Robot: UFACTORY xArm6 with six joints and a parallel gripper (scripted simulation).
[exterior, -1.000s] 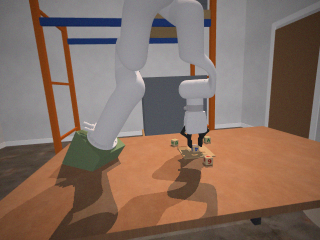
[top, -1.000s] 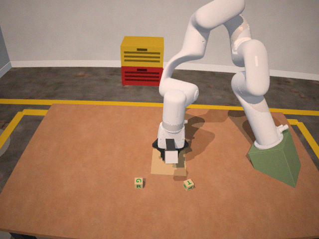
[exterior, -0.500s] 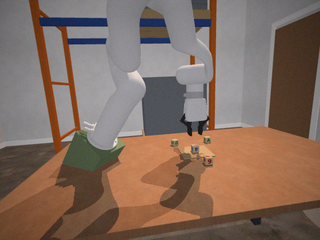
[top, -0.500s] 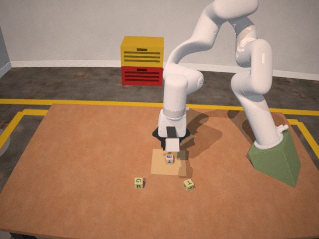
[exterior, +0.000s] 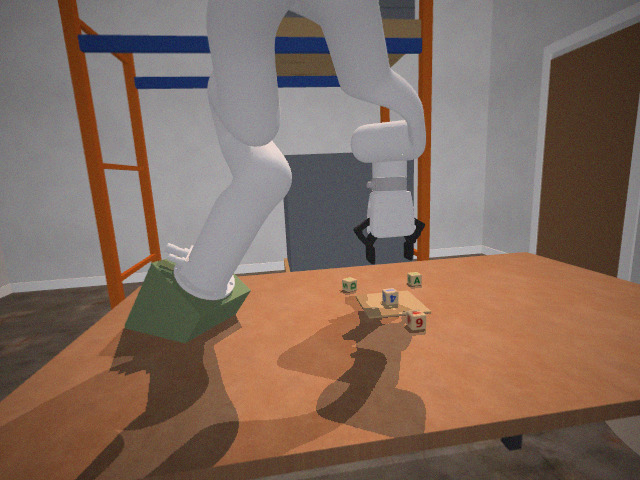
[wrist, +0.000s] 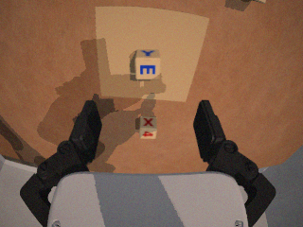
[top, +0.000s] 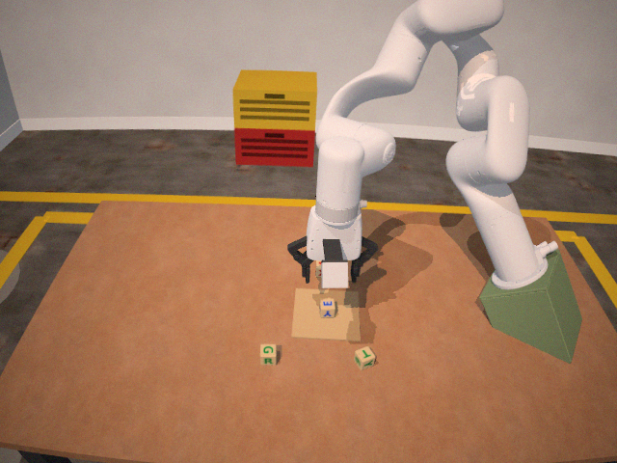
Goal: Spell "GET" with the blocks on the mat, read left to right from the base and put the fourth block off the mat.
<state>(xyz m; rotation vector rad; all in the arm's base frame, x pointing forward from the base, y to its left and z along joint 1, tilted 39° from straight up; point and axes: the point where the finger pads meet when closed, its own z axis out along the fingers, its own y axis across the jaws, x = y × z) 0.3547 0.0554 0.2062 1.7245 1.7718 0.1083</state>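
Now: hand 130 mm short of the g block, 100 mm to the right of it and 100 mm above it. From my hand the other things lie so: tan mat 110 mm below; then e block 100 mm below; then red-lettered block 130 mm to the right, 100 mm below, 10 mm behind.
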